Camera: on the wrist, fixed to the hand. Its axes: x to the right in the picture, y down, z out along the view.
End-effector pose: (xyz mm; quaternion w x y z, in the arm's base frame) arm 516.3 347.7 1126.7 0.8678 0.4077 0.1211 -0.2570
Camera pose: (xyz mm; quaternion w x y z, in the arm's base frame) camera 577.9 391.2 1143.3 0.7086 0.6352 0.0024 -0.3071
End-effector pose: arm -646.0 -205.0 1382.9 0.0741 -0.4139 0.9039 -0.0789
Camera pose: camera -719.5 -182.0 1389.3 0.2350 -0.3835 0.8311 -0.3271
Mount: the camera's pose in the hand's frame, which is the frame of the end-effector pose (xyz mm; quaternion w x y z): 29.6 67.6 -22.8 0.9531 0.2989 -0.0457 -0.0084
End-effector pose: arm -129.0 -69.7 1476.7 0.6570 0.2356 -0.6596 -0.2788
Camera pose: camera -103.2 -41.5 1543.8 0.5233 0.4138 -0.7401 -0.0849
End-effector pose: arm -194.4 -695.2 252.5 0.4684 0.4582 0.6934 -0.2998
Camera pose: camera -145.2 -638.4 234.7 0.3387 0.5572 0.5537 -0.5179
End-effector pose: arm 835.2 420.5 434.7 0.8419 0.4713 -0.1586 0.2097
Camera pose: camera 828.3 477.8 486.1 0.6561 0.7118 -0.1230 0.2187
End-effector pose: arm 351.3 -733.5 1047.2 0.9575 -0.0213 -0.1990 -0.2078
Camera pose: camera 412.0 -686.1 1040.6 0.9081 0.2581 -0.2957 -0.1456
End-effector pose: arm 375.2 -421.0 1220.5 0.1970 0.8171 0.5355 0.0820
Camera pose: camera 436.5 -412.4 1266.6 0.0313 -0.8370 -0.5328 0.1209
